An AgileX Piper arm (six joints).
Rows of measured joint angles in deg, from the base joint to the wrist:
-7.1, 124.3, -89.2, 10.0, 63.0, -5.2
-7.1, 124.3, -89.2, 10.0, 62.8, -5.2
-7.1, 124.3, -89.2, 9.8, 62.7, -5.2
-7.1, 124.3, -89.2, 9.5, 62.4, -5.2
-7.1, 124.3, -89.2, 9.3, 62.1, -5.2
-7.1, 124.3, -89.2, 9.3, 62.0, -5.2
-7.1, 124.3, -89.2, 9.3, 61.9, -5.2
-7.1, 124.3, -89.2, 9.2, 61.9, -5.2
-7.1, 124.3, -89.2, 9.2, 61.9, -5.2
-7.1, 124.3, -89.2, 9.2, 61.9, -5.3
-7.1, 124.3, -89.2, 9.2, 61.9, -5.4
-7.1, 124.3, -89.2, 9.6, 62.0, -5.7
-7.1, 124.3, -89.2, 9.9, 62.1, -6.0
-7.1, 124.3, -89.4, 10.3, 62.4, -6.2
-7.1, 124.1, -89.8, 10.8, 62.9, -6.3
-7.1, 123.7, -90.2, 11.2, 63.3, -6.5
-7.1, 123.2, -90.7, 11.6, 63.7, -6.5
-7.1, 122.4, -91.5, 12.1, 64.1, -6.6
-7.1, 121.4, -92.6, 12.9, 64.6, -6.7
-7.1, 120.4, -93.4, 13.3, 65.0, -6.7
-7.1, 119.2, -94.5, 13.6, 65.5, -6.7
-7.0, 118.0, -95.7, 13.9, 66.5, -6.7
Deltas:
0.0, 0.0, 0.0, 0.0, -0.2, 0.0
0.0, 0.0, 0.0, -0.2, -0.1, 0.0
0.0, 0.0, 0.0, -0.3, -0.3, 0.0
0.0, 0.0, 0.0, -0.2, -0.3, 0.0
0.0, 0.0, 0.0, 0.0, -0.1, 0.0
0.0, 0.0, 0.0, 0.0, -0.1, 0.0
0.0, 0.0, 0.0, -0.1, 0.0, 0.0
0.0, 0.0, 0.0, 0.0, 0.0, 0.0
0.0, 0.0, 0.0, 0.0, 0.0, -0.1
0.0, 0.0, 0.0, 0.0, 0.0, -0.1
0.0, 0.0, 0.0, 0.4, 0.1, -0.3
0.0, 0.0, 0.0, 0.3, 0.1, -0.3
0.0, 0.0, -0.2, 0.4, 0.3, -0.2
0.0, -0.2, -0.4, 0.5, 0.5, -0.1
0.0, -0.4, -0.4, 0.4, 0.4, -0.2
0.0, -0.5, -0.5, 0.4, 0.4, 0.0
0.0, -0.8, -0.8, 0.5, 0.4, -0.1
0.0, -1.0, -1.1, 0.8, 0.5, -0.1
0.0, -1.0, -0.8, 0.4, 0.4, 0.0
0.0, -1.2, -1.1, 0.3, 0.5, 0.0
0.1, -1.2, -1.2, 0.3, 1.0, 0.0

